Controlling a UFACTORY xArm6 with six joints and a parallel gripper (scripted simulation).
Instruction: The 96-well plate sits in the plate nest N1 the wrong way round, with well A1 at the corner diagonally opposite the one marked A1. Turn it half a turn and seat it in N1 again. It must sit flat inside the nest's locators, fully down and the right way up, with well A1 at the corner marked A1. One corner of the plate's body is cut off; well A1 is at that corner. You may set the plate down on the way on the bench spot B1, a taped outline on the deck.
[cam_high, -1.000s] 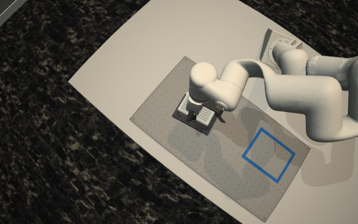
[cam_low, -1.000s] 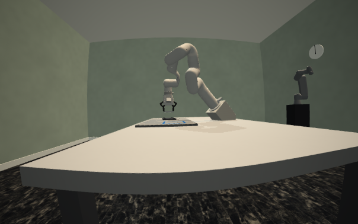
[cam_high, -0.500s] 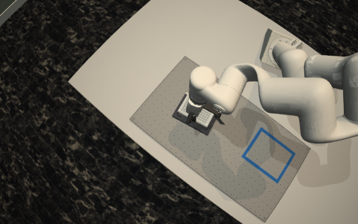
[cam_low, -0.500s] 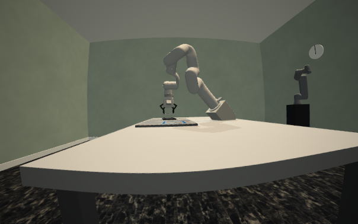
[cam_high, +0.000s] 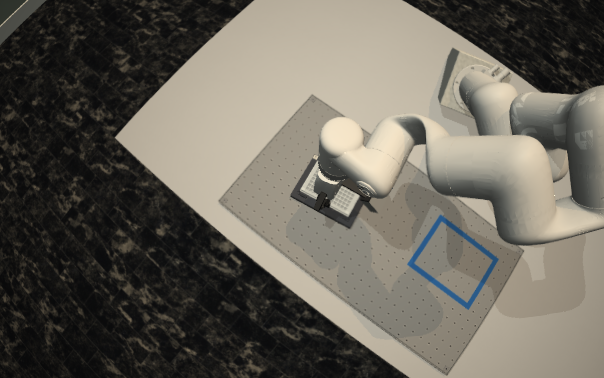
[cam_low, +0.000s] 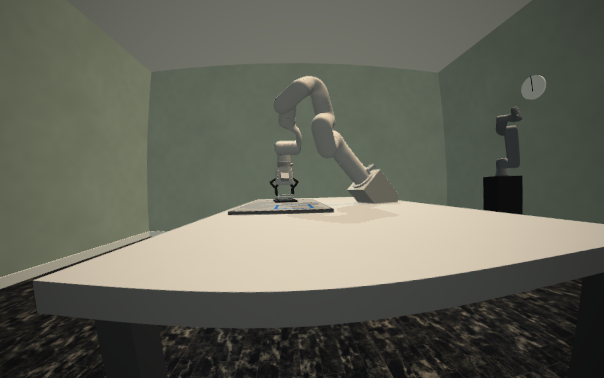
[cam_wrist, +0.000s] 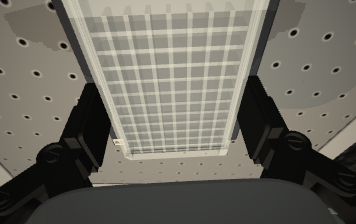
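Now: the 96-well plate 10 mm below my hand. Also, from my hand: small A1 mark (90 mm to the right, 30 mm below, 20 mm behind); then dark plate nest N1 (40 mm below).
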